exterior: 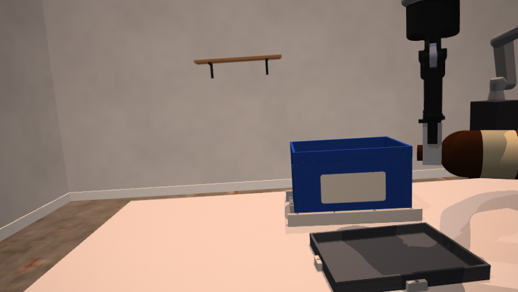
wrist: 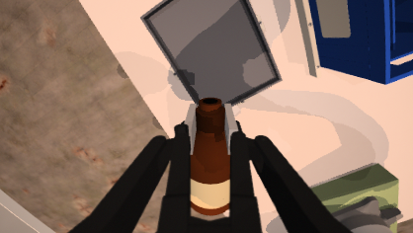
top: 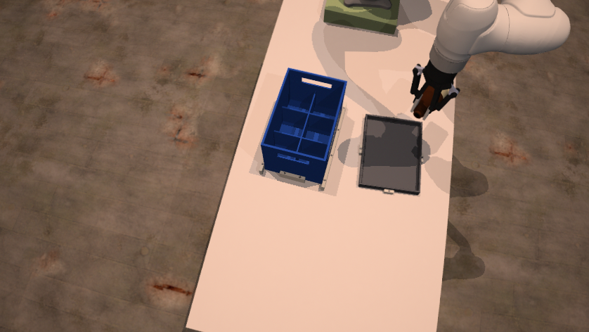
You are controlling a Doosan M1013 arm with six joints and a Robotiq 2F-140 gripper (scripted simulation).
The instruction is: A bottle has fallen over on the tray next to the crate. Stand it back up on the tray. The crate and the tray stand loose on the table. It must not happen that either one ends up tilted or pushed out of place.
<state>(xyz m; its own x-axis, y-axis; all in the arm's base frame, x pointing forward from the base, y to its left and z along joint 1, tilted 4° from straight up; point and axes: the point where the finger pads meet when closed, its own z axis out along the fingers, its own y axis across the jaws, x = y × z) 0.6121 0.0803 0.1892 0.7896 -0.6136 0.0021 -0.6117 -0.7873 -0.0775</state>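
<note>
Now: hand 40 mm past the brown bottle, 30 mm to the right of it and 20 mm above it. Also, from my hand: blue crate (10 mm behind, 330 mm to the right, 140 mm below); dark grey tray (50 mm ahead, 50 mm to the right, 210 mm below).
</note>
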